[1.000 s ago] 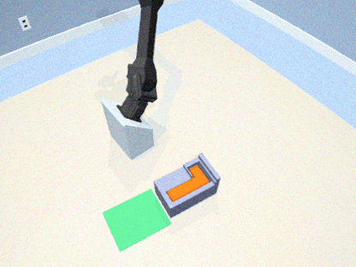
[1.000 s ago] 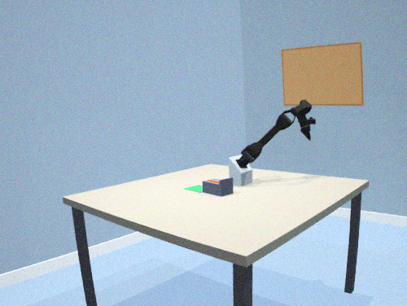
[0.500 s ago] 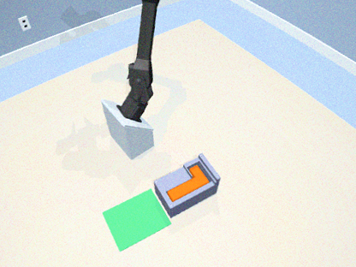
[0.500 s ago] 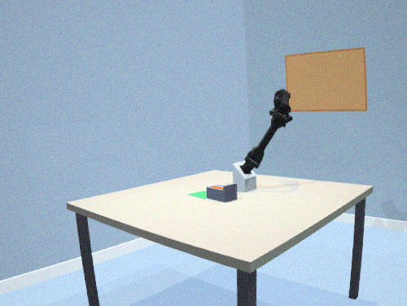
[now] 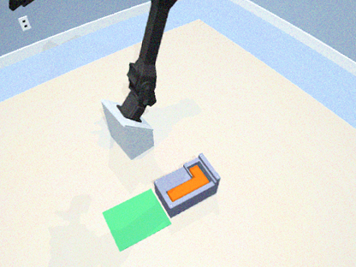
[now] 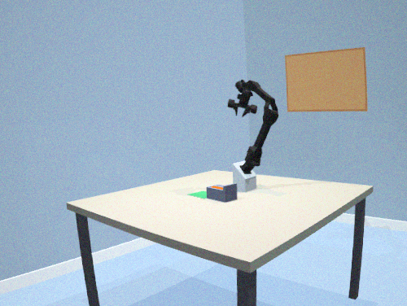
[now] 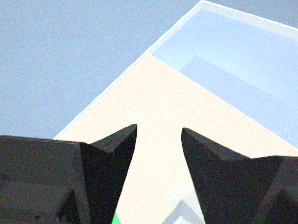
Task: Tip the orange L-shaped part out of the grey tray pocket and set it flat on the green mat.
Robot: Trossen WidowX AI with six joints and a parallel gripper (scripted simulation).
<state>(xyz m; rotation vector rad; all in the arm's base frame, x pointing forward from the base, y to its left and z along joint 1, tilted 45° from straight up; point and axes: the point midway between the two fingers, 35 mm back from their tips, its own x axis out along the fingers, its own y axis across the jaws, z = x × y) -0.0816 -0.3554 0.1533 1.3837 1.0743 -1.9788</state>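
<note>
My gripper tip is now 39 cm short of the orange L-shaped part, 39 cm above it and 23 cm to the right of it. Also, from my gripper tip: green mat: 45 cm below, 39 cm ahead, 6 cm to the left.
</note>
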